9 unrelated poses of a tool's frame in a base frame.
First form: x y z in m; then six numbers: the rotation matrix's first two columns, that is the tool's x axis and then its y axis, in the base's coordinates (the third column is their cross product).
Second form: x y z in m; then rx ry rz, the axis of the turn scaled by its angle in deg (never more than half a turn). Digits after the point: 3 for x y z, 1 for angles.
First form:
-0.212 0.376 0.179 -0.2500 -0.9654 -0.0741 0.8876 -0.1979 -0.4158
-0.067 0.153 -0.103 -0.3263 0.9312 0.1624 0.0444 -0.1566 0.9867
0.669 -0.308 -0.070 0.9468 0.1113 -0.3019 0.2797 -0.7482 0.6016
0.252 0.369 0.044 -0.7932 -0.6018 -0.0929 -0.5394 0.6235 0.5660
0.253 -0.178 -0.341 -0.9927 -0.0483 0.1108 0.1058 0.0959 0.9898
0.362 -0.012 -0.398 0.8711 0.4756 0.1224 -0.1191 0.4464 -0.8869
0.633 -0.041 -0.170 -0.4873 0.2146 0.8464 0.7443 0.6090 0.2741
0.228 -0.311 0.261 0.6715 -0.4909 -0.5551 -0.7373 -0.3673 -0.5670
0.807 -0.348 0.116 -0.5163 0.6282 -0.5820 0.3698 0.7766 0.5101
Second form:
-0.212 0.376 0.179 -13.5 25.3 -101.7
-0.067 0.153 -0.103 66.8 79.4 90.1
0.669 -0.308 -0.070 138.3 15.7 -18.6
0.252 0.369 0.044 55.3 -156.7 -51.6
0.253 -0.178 -0.341 -3.4 -128.2 -116.7
0.362 -0.012 -0.398 -60.1 -21.9 21.7
0.633 -0.041 -0.170 -43.3 -115.4 -46.9
0.228 -0.311 0.261 -117.0 54.3 21.2
0.807 -0.348 0.116 42.4 124.2 23.7

